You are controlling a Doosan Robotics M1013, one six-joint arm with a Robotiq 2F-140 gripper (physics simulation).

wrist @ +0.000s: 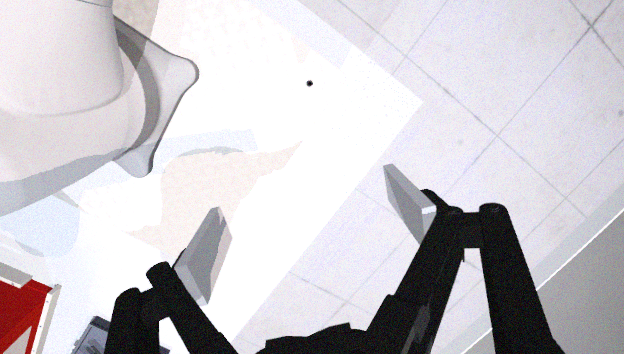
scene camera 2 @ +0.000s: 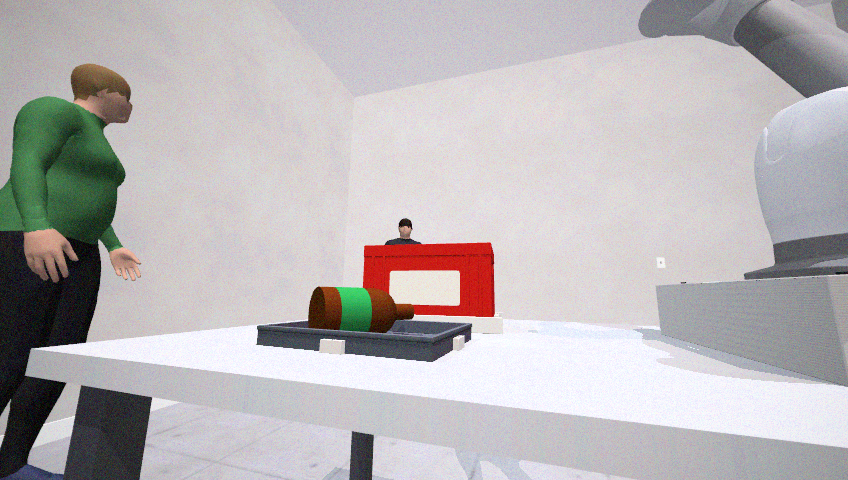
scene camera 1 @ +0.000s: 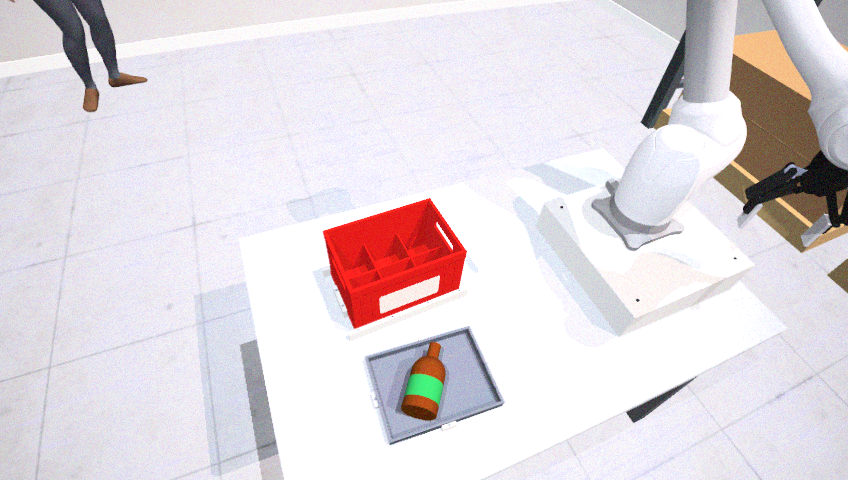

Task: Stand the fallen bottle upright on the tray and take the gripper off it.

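Where they show: gripper, fingertip midpoint: (wrist: pixel 304 203) (scene camera 1: pixel 771 232); arm's base at its link origin: (wrist: pixel 109 88) (scene camera 1: pixel 635 217).
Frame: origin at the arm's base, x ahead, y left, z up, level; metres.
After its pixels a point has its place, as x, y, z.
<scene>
The brown bottle with a green label (scene camera 1: pixel 424 387) @[0.708, 0.216, -0.028] (scene camera 2: pixel 355 309) @[0.678, 0.235, -0.058] lies on its side on the grey tray (scene camera 1: pixel 486 371) @[0.554, 0.210, -0.090] (scene camera 2: pixel 386 346) @[0.607, 0.285, -0.095]. In scene camera 1 its neck points toward the red crate and its base toward the tray's near edge. A small part of the tray (wrist: pixel 93 332) @[0.595, 0.109, -0.102] shows at the lower left of the wrist view, where the bottle does not show. My gripper (scene camera 1: pixel 782 226) @[-0.076, 0.249, 0.177] (wrist: pixel 304 203) @[-0.076, 0.249, 0.177] is open and empty. It is far from the bottle, at the right of scene camera 1, beyond the robot's base block. The gripper does not show in scene camera 2.
A red crate with compartments (scene camera 1: pixel 410 291) @[0.657, 0.003, -0.009] (scene camera 2: pixel 428 252) @[0.648, 0.004, 0.051] (wrist: pixel 20 300) @[0.524, -0.038, -0.056] stands behind the tray on the white table (scene camera 1: pixel 309 380) @[0.921, 0.085, -0.107] (scene camera 2: pixel 535 380) @[0.450, 0.323, -0.107]. The arm's base stands on a white block (scene camera 1: pixel 595 279) @[0.203, 0.111, -0.041] (scene camera 2: pixel 743 327) @[0.203, 0.119, -0.070] to the right. Brown boxes (scene camera 1: pixel 773 118) stand beyond it. A person in green (scene camera 2: pixel 71 172) stands left of the table.
</scene>
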